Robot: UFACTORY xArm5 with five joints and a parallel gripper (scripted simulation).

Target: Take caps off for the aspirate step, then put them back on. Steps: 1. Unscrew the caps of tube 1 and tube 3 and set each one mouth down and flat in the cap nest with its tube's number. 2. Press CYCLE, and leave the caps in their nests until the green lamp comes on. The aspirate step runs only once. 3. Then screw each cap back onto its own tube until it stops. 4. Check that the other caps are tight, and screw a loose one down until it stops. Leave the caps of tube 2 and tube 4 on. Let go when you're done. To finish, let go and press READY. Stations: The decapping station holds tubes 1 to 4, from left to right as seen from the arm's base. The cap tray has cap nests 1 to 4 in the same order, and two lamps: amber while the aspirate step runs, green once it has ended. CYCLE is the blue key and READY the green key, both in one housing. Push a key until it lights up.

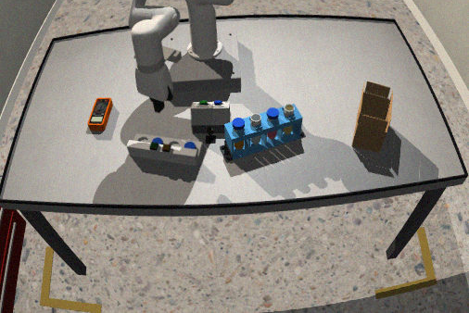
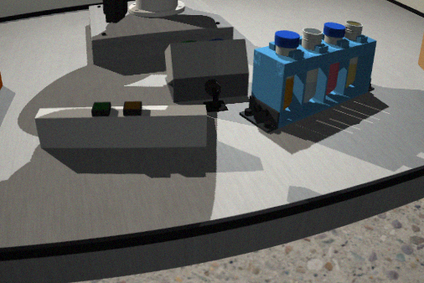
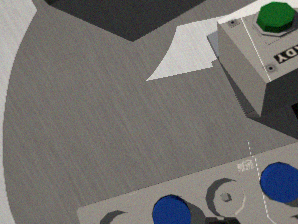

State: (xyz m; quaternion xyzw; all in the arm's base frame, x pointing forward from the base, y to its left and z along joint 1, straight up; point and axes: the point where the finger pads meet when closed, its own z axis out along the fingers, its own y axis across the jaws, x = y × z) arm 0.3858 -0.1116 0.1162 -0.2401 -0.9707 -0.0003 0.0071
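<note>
Right now the blue key is 16 cm to the left of my hand, 10 cm below it and 9 cm behind it. Also, from my hand: green key 12 cm to the left, 10 cm below, 9 cm behind; grey key housing 14 cm to the left, 11 cm below, 8 cm behind; blue cap 32 cm to the left, 5 cm below, 1 cm ahead.
</note>
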